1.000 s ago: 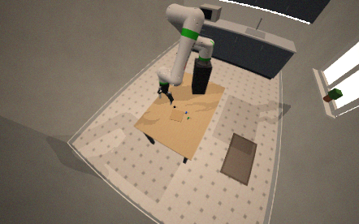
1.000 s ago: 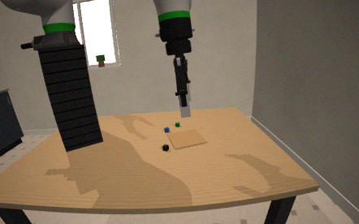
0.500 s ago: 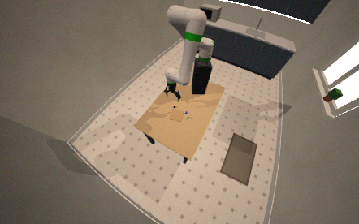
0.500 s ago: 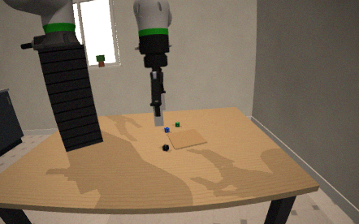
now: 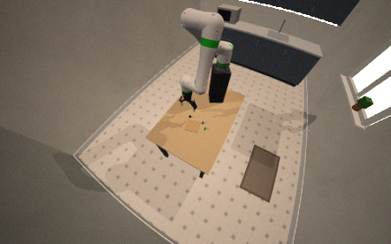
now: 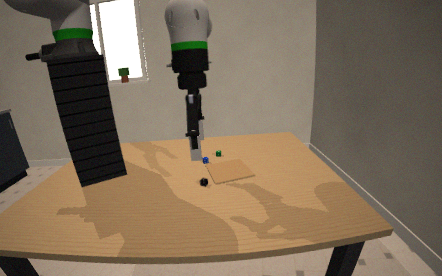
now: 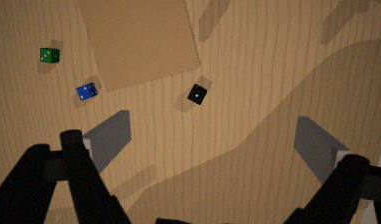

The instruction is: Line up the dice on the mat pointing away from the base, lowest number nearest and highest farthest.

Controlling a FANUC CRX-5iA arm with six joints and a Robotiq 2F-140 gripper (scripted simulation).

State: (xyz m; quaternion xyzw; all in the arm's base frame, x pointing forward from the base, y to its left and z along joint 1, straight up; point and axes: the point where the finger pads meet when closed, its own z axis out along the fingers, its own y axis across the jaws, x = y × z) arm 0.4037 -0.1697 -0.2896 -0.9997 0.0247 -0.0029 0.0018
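Right now my hand is 140 mm above the black die, 20 mm to the right of it and 10 mm short of it. Also, from my hand: blue die: 180 mm to the left, 140 mm below, 10 mm ahead; then green die: 240 mm to the left, 140 mm below, 70 mm ahead; then tan mat: 140 mm below, 100 mm to the left, 100 mm ahead.
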